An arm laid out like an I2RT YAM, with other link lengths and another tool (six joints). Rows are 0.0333 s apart.
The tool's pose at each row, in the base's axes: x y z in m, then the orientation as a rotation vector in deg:
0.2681, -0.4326, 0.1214, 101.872, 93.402, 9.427
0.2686, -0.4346, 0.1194, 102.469, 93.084, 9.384
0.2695, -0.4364, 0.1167, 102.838, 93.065, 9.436
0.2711, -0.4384, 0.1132, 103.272, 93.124, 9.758
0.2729, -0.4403, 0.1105, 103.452, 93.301, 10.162
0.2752, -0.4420, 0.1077, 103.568, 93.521, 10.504
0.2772, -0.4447, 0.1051, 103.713, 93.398, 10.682
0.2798, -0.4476, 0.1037, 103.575, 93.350, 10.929
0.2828, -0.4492, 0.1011, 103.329, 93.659, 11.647
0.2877, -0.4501, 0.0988, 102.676, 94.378, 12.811
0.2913, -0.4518, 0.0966, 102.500, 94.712, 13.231
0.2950, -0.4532, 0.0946, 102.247, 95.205, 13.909
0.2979, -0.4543, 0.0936, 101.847, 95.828, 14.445
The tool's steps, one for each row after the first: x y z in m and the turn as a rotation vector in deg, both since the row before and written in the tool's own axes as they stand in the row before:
-0.0010, -0.0008, 0.0026, 0.288, -0.030, 0.459
-0.0005, -0.0009, 0.0032, 0.216, 0.133, 0.216
-0.0003, -0.0007, 0.0043, 0.171, 0.354, 0.284
-0.0004, -0.0001, 0.0037, 0.014, 0.392, 0.114
-0.0001, 0.0003, 0.0040, 0.018, 0.362, 0.043
-0.0012, 0.0001, 0.0041, -0.033, 0.074, 0.185
-0.0017, 0.0013, 0.0036, -0.221, 0.071, 0.018
0.0000, 0.0010, 0.0042, -0.349, 0.520, -0.090
0.0009, 0.0027, 0.0047, -0.635, 0.901, -0.386
-0.0002, 0.0016, 0.0043, -0.155, 0.389, -0.143
0.0000, 0.0018, 0.0041, -0.247, 0.611, -0.191
-0.0002, 0.0017, 0.0028, -0.221, 0.566, -0.370

